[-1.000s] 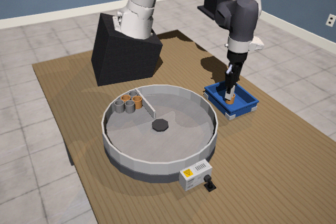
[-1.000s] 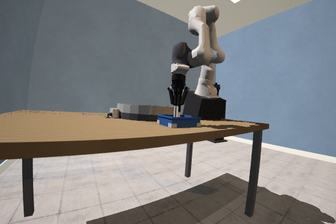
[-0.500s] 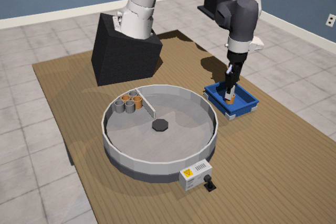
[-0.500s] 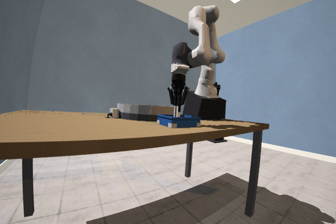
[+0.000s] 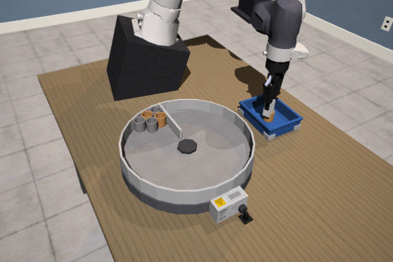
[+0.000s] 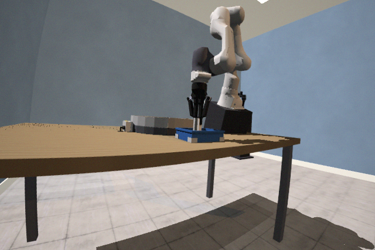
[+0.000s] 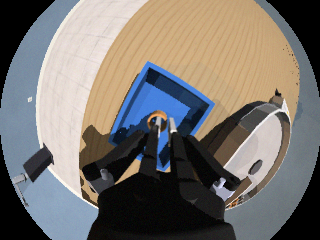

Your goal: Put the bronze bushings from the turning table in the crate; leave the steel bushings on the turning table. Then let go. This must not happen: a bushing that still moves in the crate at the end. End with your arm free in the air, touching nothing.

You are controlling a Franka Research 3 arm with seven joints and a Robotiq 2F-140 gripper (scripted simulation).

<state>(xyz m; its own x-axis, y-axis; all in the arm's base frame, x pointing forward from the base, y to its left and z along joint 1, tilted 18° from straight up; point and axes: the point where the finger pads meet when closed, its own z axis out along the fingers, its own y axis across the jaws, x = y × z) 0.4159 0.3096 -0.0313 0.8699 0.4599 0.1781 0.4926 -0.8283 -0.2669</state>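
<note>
Now: hand 1 cm past the blue crate, 1 cm to the right of it and 5 cm above it. Also, from my hand: grey turning table 6 cm ahead, 35 cm to the right, 2 cm below.
</note>
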